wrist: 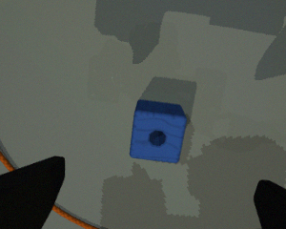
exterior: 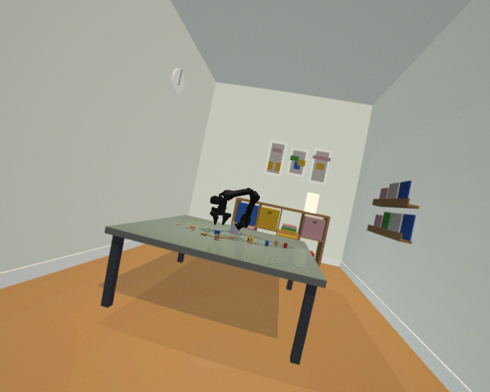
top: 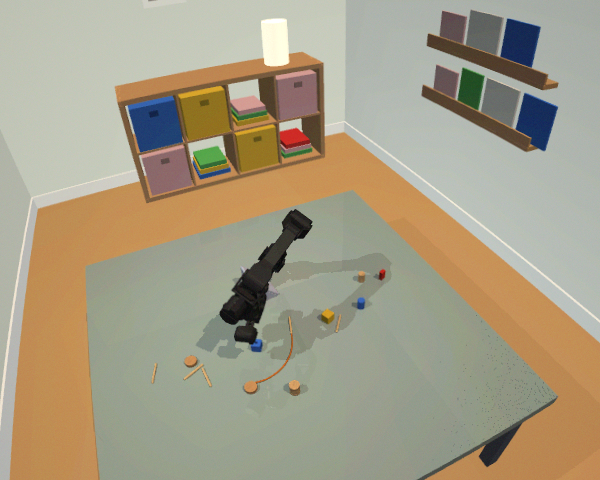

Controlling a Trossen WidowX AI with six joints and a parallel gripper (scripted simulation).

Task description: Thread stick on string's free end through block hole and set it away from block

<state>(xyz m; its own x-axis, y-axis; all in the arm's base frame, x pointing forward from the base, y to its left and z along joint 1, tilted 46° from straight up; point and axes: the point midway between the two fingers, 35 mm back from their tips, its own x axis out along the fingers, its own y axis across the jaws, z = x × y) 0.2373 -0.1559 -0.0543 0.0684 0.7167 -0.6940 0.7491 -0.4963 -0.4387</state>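
Now: the blue cube 6 cm below my gripper tip. Round my gripper tip: yellow cube 26 cm to the left, 6 cm below, 4 cm ahead; then round wooden button 12 cm ahead, 9 cm to the right, 7 cm below; then thin wooden stick 13 cm to the left, 7 cm below.
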